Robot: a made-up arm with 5 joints. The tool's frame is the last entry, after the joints. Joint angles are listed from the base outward. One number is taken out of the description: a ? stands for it. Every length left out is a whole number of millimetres.
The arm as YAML. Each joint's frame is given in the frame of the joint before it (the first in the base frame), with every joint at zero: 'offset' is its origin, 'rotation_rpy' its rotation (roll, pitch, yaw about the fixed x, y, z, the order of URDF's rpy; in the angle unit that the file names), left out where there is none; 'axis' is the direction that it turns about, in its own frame. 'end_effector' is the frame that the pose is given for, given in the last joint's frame.
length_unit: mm
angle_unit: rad
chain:
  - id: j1
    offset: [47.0, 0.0, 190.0]
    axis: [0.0, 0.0, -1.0]
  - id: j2
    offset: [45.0, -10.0, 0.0]
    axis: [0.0, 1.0, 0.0]
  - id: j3
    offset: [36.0, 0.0, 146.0]
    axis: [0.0, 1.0, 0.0]
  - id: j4
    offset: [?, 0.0, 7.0]
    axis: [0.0, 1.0, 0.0]
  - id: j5
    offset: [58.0, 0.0, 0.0]
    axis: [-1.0, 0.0, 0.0]
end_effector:
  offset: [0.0, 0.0, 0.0]
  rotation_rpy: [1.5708, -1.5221, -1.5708]
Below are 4 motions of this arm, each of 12 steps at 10 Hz.
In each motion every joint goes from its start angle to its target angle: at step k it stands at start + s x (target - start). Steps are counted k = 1, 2, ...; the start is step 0. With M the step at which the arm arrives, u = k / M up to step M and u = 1 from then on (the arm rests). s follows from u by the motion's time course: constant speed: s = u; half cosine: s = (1 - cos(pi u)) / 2; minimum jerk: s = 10 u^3 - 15 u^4 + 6 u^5.
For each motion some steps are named. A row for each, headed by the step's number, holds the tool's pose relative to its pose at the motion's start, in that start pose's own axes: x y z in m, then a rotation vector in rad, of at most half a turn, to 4 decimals.
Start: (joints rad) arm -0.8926 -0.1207 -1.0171 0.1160 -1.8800
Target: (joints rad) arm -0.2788 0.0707 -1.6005 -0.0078 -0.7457
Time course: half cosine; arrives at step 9
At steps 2, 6, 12:
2: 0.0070 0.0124 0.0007 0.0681 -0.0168 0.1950
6: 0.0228 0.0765 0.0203 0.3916 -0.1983 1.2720
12: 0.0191 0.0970 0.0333 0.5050 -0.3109 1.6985

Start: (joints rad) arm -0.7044 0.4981 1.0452 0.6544 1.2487
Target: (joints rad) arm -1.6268 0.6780 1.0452 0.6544 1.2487
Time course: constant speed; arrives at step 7
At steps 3, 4, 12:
3: 0.0394 0.0236 -0.0127 -0.0175 0.2551 0.3110
4: 0.0492 0.0333 -0.0189 -0.0263 0.3448 0.4106
12: 0.0674 0.0650 -0.0415 -0.0643 0.6261 0.6963

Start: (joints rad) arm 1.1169 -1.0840 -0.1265 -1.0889 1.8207
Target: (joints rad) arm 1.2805 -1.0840 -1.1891 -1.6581 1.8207
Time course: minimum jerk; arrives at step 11
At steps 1, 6, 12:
1: -0.0002 -0.0012 -0.0010 -0.0106 0.0014 0.0008
6: -0.0086 -0.1266 -0.0468 -0.9528 0.0996 0.0355
12: -0.0058 -0.2125 -0.0243 -1.6316 0.1459 0.0048

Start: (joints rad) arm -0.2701 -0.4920 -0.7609 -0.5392 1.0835
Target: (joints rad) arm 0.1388 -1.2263 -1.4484 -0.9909 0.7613
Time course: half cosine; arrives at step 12
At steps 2, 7, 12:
2: 0.0149 -0.0257 -0.0064 -0.1032 -0.0718 0.0048
7: 0.1820 -0.2007 0.0469 -0.8231 -0.8552 0.0096
12: 0.2813 -0.2476 0.1689 -1.1320 -1.5136 -0.0295

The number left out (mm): 173.0
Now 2 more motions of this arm.
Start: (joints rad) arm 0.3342 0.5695 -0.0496 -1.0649 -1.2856
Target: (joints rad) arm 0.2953 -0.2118 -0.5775 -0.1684 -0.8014
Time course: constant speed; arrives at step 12
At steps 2, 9, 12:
2: 0.0085 0.0450 -0.0244 0.0677 -0.0136 0.0771
9: 0.0472 0.2294 -0.0382 0.2934 -0.1057 0.3414
12: 0.0660 0.3070 -0.0064 0.3827 -0.1660 0.4505

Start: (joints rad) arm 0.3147 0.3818 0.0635 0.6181 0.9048
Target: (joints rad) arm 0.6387 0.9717 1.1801 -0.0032 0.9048
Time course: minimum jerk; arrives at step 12
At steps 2, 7, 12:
2: -0.0090 0.0048 -0.0089 0.0256 0.0293 -0.0102
7: -0.1651 0.1362 -0.0575 0.5119 0.4878 -0.2137
12: -0.2121 0.2136 -0.0019 0.8200 0.6957 -0.3401

